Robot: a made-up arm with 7 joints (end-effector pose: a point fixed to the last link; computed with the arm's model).
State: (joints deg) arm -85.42 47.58 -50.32 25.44 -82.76 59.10 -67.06
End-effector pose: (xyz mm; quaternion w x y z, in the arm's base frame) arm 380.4 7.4 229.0 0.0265 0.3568 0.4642 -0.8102
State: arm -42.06 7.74 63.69 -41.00 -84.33 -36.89 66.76
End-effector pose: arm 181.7 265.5 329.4 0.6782 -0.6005 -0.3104 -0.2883
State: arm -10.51 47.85 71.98 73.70 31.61 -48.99 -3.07
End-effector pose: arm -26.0 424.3 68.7 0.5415 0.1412 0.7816 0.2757
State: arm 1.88 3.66 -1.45 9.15 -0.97 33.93 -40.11
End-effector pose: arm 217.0 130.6 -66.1 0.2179 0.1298 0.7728 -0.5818
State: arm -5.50 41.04 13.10 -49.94 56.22 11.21 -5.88
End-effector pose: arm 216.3 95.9 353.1 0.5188 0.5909 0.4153 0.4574
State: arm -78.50 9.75 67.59 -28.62 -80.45 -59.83 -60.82
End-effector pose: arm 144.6 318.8 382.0 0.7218 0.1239 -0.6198 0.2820
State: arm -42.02 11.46 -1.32 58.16 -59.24 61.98 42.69
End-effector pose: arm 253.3 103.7 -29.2 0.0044 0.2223 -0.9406 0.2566
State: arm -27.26 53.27 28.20 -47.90 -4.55 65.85 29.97
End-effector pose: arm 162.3 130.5 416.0 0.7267 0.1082 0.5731 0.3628
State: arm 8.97 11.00 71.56 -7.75 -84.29 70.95 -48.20
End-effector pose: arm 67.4 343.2 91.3 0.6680 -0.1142 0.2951 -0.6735
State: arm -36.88 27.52 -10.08 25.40 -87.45 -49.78 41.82
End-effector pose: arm 352.1 82.9 43.5 0.7779 -0.5067 0.3342 -0.1629
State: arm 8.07 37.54 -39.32 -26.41 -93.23 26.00 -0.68
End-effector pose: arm 135.7 -62.4 -25.8 0.1269 -0.1259 0.5795 -0.7951
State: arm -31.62 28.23 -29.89 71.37 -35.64 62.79 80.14
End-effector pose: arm 181.1 204.2 -29.8 0.1925 -0.0594 -0.8440 -0.4971
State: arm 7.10 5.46 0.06 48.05 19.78 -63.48 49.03
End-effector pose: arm 61.9 173.0 -142.0 0.7030 0.0917 0.7038 0.0454
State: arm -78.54 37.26 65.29 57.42 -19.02 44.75 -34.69
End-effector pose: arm 311.3 297.1 166.2 0.6949 -0.0972 0.3635 -0.6128
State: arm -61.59 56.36 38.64 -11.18 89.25 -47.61 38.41
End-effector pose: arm 69.1 176.0 508.1 0.3787 0.4474 -0.1252 0.8005
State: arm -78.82 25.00 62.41 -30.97 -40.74 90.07 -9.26
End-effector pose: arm 106.3 291.4 380.7 0.8069 0.1566 0.3688 -0.4340
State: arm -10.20 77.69 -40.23 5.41 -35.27 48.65 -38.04
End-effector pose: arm 231.8 241.7 9.2 0.1585 -0.1978 -0.9083 0.3327
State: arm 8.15 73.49 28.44 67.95 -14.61 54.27 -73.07
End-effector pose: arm -3.9 434.5 179.2 0.2054 -0.3686 0.8457 -0.3266
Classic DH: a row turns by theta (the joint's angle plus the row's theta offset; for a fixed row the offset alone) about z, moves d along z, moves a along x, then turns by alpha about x. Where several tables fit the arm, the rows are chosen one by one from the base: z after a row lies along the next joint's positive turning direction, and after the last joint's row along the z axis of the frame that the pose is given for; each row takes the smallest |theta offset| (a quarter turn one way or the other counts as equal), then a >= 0, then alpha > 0; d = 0 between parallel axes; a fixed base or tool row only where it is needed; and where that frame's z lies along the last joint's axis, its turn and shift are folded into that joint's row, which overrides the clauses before.
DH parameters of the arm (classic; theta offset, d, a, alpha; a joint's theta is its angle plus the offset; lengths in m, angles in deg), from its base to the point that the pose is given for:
base (fixed): -4.07 0.2258 0.0058 -74.51
joint 1: -75.12 0.0564 -0.0054 -90
joint 2: 74 0.0018 0.0007 90
joint 3: 90 -0.1147 0.0405 -90
joint 4: 90 0.0157 0.0256 90
joint 5: 0 0.2488 0.0182 -90
joint 6: -90 0.0351 0.0077 90
joint 7: 55.82 -0.0249 0.0237 85.12
tool (fixed): -93 -0.0098 0 0

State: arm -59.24 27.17 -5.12 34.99 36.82 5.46 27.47
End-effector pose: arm 371.7 150.7 251.5 0.6465 0.3826 0.5714 0.3304
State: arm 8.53 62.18 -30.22 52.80 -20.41 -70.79 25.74
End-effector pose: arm 71.4 382.7 -1.6 0.5418 0.4311 0.7211 0.0240
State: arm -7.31 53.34 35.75 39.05 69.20 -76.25 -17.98
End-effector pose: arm 218.1 378.9 201.0 0.1102 0.8424 0.5271 0.0171
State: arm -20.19 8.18 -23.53 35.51 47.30 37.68 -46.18
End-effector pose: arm 287.4 56.5 -26.2 0.1299 -0.4793 -0.8229 0.2760
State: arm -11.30 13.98 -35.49 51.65 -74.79 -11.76 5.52
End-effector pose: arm 89.1 59.2 -159.5 0.3749 -0.2445 0.8224 -0.3512
